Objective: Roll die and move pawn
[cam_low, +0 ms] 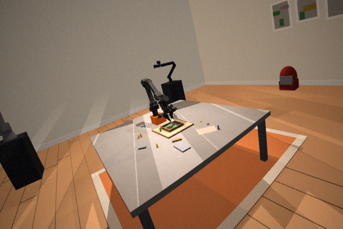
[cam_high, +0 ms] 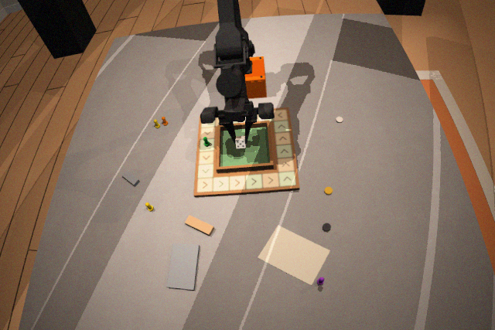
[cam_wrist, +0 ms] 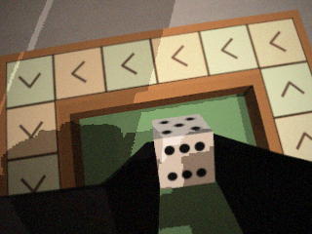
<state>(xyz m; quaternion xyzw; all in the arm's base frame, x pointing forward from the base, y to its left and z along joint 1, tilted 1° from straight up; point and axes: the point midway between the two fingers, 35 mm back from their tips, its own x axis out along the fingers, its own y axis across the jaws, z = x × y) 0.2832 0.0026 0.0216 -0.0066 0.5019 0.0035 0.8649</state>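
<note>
Right now my gripper tip is right at the white die. Also, from my gripper tip: wooden block 20 cm ahead, 11 cm to the right, 7 cm below; then green pawn 5 cm behind, 11 cm to the right, 5 cm below; then green tray 3 cm behind, 7 cm below.
</note>
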